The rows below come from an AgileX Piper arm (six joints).
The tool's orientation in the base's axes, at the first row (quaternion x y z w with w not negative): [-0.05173 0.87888 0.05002 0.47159]
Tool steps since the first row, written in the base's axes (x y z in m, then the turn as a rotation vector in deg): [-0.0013 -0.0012 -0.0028 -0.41 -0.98 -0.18]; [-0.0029 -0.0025 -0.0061 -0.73 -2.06 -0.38]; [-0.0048 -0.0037 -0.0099 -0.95 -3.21 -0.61]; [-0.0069 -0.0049 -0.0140 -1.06 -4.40 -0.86]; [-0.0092 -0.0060 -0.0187 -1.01 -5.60 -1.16]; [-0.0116 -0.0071 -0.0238 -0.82 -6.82 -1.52]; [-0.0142 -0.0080 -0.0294 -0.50 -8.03 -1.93]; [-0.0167 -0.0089 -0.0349 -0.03 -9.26 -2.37]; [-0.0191 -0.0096 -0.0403 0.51 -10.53 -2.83]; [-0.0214 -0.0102 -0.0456 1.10 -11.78 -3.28]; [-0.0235 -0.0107 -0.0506 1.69 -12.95 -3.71]
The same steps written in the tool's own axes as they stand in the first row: [0.0031 -0.0011 0.0003 0.42 -0.92 -0.37]; [0.0068 -0.0023 0.0006 0.81 -1.95 -0.67]; [0.0111 -0.0034 0.0010 1.17 -3.07 -0.89]; [0.0157 -0.0044 0.0013 1.49 -4.24 -1.00]; [0.0209 -0.0054 0.0019 1.77 -5.45 -0.96]; [0.0265 -0.0064 0.0026 2.02 -6.70 -0.77]; [0.0327 -0.0071 0.0034 2.24 -7.95 -0.45]; [0.0387 -0.0079 0.0042 2.40 -9.25 0.01]; [0.0445 -0.0084 0.0051 2.54 -10.60 0.54]; [0.0502 -0.0089 0.0061 2.65 -11.94 1.10]; [0.0556 -0.0093 0.0070 2.73 -13.19 1.66]
